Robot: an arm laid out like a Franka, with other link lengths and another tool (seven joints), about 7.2 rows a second.
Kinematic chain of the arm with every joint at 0, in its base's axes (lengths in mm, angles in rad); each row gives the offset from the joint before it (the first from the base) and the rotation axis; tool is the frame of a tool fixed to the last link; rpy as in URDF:
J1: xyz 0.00 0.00 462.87 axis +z
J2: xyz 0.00 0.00 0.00 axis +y
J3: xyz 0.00 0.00 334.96 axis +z
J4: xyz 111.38 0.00 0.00 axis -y
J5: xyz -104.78 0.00 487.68 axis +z
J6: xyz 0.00 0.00 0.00 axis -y
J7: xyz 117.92 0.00 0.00 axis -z
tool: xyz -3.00 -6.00 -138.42 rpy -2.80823 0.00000 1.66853
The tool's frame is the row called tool.
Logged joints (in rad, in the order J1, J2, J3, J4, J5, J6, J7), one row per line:
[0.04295, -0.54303, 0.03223, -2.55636, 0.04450, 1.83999, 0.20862]
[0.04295, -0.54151, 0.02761, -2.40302, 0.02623, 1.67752, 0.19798]
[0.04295, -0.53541, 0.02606, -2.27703, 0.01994, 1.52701, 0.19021]
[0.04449, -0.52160, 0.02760, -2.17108, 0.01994, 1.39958, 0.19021]
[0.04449, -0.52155, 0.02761, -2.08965, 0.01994, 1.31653, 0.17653]
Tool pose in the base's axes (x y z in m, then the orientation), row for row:
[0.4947, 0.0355, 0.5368, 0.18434, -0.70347, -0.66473, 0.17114]
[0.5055, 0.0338, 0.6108, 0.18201, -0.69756, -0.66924, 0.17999]
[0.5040, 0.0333, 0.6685, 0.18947, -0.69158, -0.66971, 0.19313]
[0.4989, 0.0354, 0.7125, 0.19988, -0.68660, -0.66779, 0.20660]
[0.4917, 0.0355, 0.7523, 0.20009, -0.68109, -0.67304, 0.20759]
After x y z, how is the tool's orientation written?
As a quaternion, w x y z.
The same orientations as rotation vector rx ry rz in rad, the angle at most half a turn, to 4 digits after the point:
[-1.9831, -1.8739, 0.4825]
[-1.9690, -1.8891, 0.5081]
[-1.9442, -1.8827, 0.5429]
[-1.9194, -1.8668, 0.5776]
[-1.9038, -1.8813, 0.5803]

